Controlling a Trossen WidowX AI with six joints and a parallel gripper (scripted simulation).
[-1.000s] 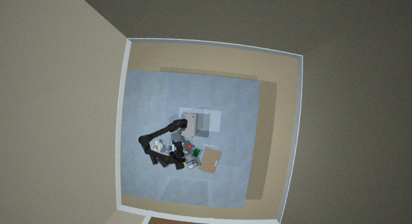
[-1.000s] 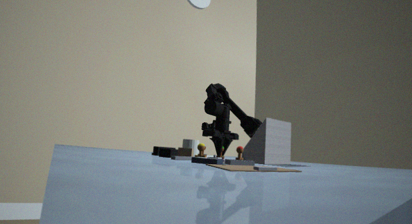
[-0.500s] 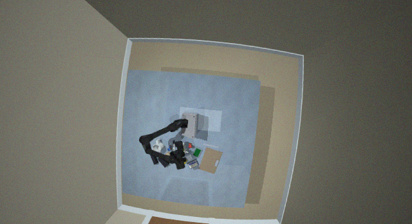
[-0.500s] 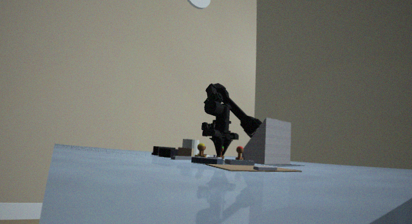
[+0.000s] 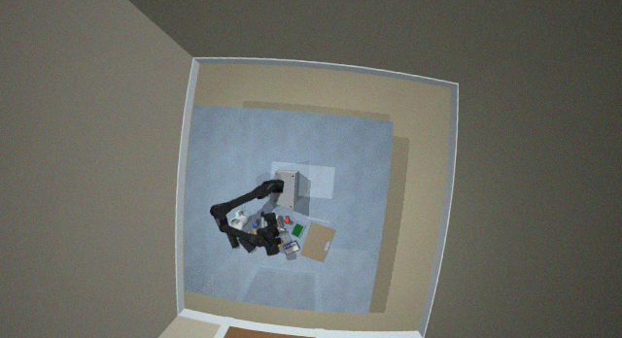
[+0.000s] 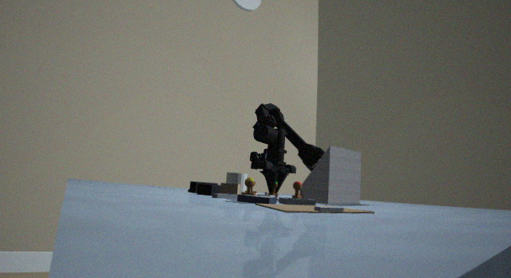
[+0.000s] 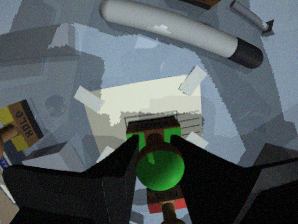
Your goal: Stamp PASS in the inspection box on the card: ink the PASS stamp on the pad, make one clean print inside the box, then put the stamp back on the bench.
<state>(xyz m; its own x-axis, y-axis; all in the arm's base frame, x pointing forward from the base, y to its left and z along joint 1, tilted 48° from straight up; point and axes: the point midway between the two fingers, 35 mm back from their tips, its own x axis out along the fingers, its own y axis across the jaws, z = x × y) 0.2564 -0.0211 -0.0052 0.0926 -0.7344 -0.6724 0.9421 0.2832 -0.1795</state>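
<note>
Right now the green-knobbed stamp is right at my gripper tip. Also, from my gripper tip: white inspection card (3 cm below, 1 cm ahead); then red-knobbed stamp (7 cm to the left, 4 cm behind); then white marker (9 cm to the right, 1 cm below, 1 cm behind).
</note>
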